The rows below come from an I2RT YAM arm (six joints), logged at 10 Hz.
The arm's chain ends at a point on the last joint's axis. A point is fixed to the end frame.
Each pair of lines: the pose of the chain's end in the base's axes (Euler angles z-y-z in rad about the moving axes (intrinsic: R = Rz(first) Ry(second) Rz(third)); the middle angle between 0 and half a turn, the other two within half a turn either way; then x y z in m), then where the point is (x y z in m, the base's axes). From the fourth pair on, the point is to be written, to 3 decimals.
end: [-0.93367 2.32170 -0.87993 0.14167 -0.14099 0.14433]
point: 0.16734 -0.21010 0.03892
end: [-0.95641 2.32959 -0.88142 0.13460 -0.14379 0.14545]
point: 0.15819 -0.21283 0.03950
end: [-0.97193 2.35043 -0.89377 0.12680 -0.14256 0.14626]
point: 0.14787 -0.21047 0.03906
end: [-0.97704 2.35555 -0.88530 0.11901 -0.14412 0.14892]
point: 0.140 -0.211 0.041
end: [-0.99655 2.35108 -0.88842 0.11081 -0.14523 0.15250]
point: 0.130 -0.213 0.045
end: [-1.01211 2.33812 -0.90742 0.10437 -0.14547 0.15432]
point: 0.123 -0.216 0.048
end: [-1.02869 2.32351 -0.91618 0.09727 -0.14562 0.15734]
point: 0.116 -0.218 0.052
